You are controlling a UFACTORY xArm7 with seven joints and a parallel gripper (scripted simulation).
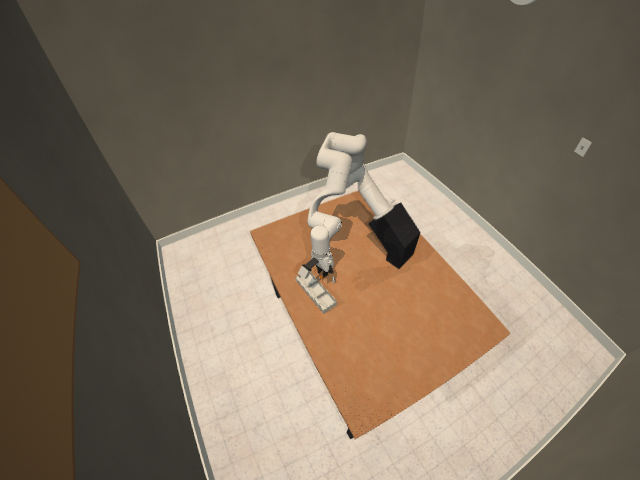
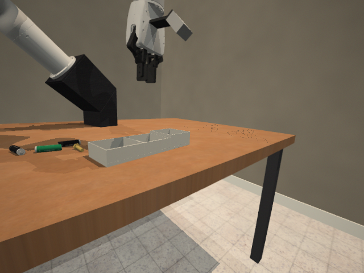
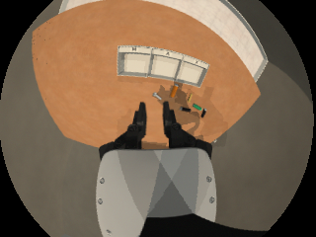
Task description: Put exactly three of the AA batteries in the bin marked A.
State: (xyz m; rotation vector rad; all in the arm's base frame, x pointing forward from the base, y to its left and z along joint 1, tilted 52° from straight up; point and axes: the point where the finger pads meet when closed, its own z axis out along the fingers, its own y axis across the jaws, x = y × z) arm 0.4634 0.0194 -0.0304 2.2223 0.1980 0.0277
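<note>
Right now my hand is 12 cm past the green battery, 19 cm to the left of it and 19 cm above it. Round my hand: three-compartment bin (3 cm ahead, 3 cm to the right, 17 cm below); then orange battery (6 cm behind, 8 cm to the right, 19 cm below); then pale piece (8 cm behind, 2 cm to the right, 19 cm below).
</note>
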